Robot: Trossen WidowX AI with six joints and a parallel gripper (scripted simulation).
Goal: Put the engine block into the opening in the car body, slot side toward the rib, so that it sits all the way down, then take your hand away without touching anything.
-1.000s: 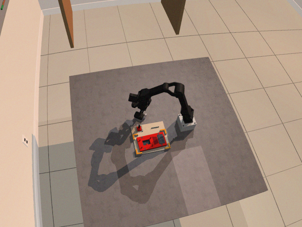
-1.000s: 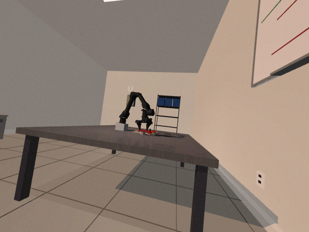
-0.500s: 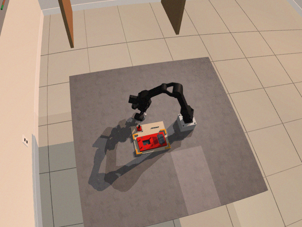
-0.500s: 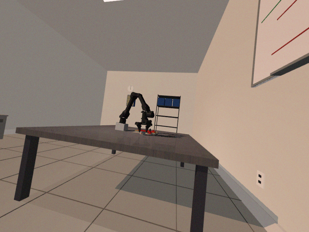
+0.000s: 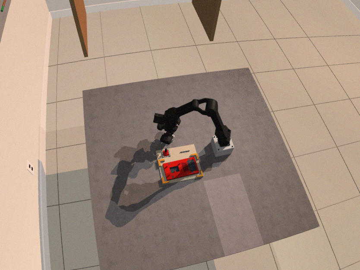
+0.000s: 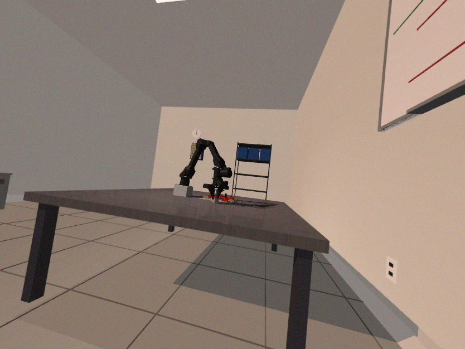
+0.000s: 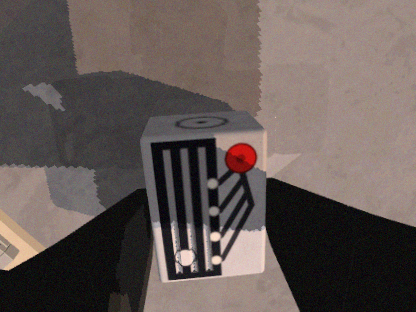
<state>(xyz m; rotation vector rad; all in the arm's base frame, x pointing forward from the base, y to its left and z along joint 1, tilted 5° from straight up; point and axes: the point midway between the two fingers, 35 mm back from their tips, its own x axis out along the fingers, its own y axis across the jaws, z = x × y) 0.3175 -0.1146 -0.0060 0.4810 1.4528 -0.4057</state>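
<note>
The black stick lies 40 mm ahead of my gripper tip, 100 mm to the left of it and 10 mm above it. Round my gripper tip: engine block: 10 mm below.
</note>
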